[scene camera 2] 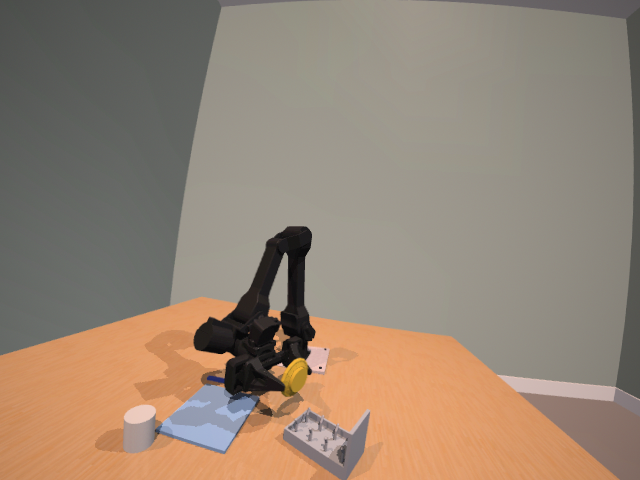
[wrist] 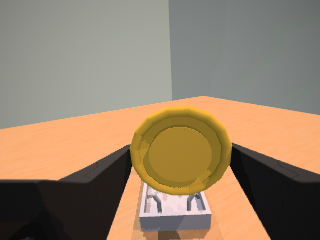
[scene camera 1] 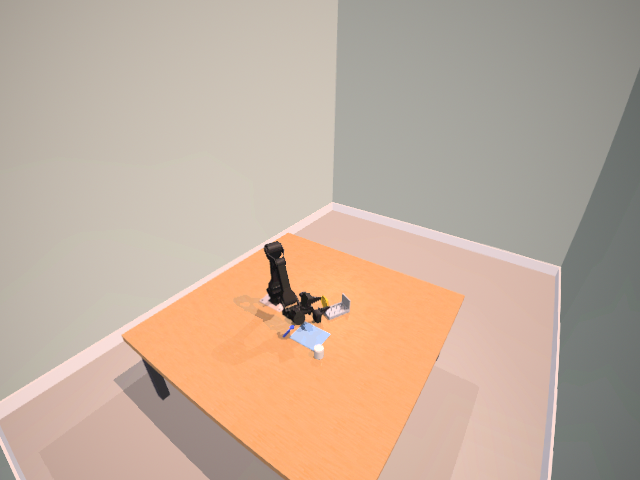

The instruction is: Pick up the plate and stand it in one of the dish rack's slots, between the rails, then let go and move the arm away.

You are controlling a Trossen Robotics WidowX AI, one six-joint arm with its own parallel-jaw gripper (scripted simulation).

my gripper: holds a yellow plate [scene camera 2: 294,377]
